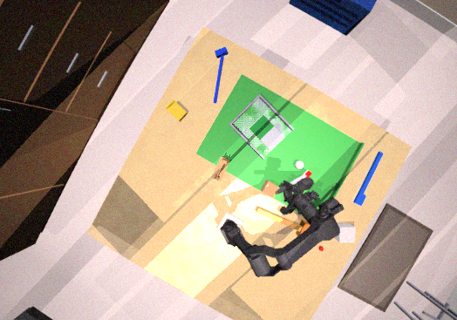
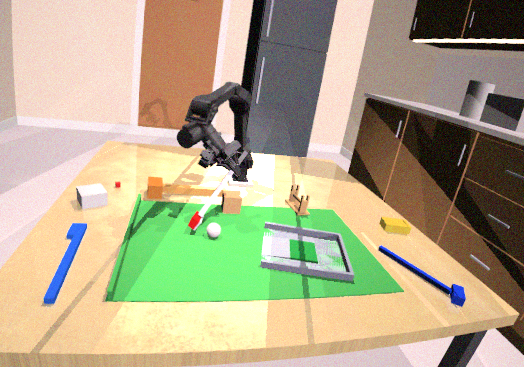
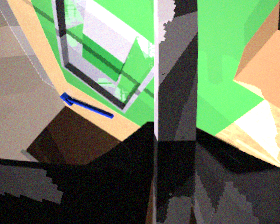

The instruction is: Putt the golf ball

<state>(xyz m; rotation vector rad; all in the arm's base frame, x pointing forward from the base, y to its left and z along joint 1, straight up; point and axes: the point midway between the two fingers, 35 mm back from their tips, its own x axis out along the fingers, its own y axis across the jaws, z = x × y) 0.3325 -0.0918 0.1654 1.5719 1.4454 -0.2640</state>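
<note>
Now: gripper tip 60 mm past the wooden cube and 120 mm above it. Round my gripper tip: green mat 140 mm ahead, 50 mm to the left, 150 mm below; white golf ball 110 mm ahead, 70 mm to the right, 130 mm below; wooden stand 110 mm behind, 260 mm to the left, 120 mm below.
</note>
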